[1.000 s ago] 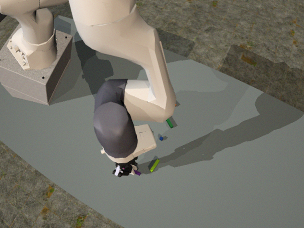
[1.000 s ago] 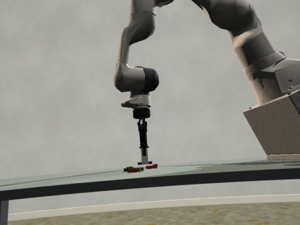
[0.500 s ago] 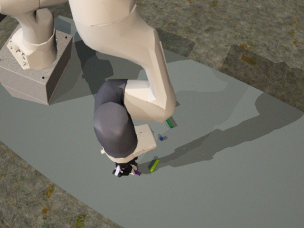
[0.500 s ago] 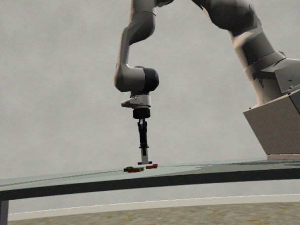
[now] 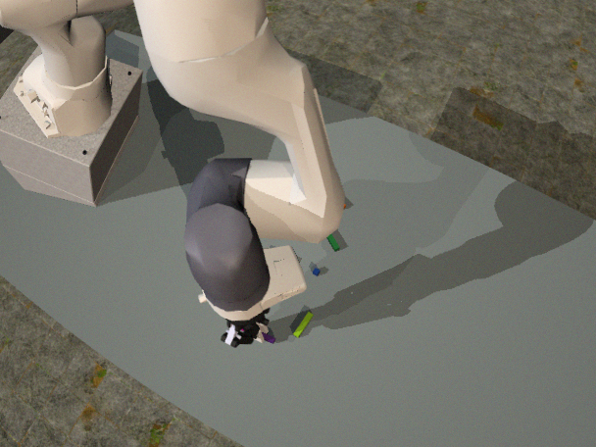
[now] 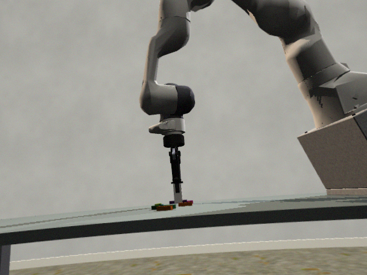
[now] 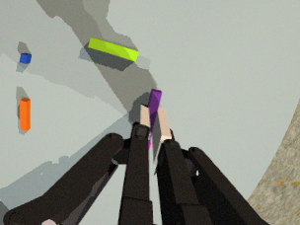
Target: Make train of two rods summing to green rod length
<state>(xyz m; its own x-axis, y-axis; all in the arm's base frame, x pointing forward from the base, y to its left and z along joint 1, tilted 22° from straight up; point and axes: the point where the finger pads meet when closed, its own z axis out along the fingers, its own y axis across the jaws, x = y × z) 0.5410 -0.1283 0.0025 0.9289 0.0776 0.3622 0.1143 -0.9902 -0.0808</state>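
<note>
My gripper is now 3 cm above the purple rod. The rest, counted from my hand: lime rod (6 cm to the left, 6 cm ahead, 3 cm below); then magenta rod (4 cm behind, 3 cm below, 1 cm to the right); then blue rod (16 cm to the left, 3 cm below, 2 cm ahead).
</note>
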